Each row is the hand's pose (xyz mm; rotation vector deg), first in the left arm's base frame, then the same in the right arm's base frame.
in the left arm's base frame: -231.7 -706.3 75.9 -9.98 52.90 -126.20
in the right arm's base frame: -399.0 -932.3 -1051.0 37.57 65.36 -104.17
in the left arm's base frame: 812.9 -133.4 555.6 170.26 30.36 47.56
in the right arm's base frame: 204.1 -837.9 79.0 -131.86 -11.10 -87.05
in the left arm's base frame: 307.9 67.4 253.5 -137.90 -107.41 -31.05
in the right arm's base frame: -98.5 -436.0 -286.3 -118.76 -88.29 -90.82
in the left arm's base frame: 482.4 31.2 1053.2 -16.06 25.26 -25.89
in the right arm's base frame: -345.2 -869.1 363.9 20.36 1.44 -23.92
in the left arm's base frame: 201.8 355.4 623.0 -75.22 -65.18 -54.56
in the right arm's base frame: -402.6 -339.2 72.7 -38.40 -65.62 -89.94
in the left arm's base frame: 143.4 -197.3 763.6 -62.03 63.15 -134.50
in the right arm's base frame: -469.7 -874.5 -121.3 -12.89 79.89 -115.19
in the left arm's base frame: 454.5 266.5 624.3 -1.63 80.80 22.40
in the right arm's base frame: -177.3 -460.6 151.6 17.28 42.85 37.40
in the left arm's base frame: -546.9 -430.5 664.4 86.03 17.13 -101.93
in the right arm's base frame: -991.4 -911.8 -638.2 131.77 27.47 -74.63
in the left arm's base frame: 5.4 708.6 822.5 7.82 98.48 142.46
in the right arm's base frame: -705.6 -91.2 295.9 -23.59 48.08 146.45
